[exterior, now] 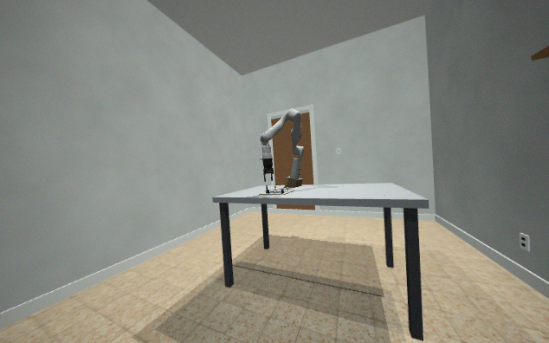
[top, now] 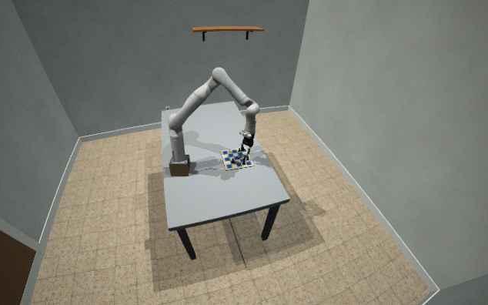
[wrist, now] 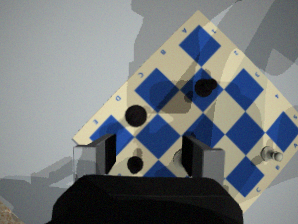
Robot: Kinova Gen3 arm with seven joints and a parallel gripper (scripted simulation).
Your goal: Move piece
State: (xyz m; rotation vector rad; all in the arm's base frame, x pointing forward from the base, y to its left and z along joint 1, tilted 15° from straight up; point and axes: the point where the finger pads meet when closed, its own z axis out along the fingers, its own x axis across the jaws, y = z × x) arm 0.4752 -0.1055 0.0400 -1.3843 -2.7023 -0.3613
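The black chess piece lies 8 cm below my hand, 3 cm to the right of it and 1 cm behind it. Round my hand: white pawn (13 cm to the left, 10 cm below, 8 cm behind); chessboard (11 cm below, 5 cm to the left, 4 cm behind).
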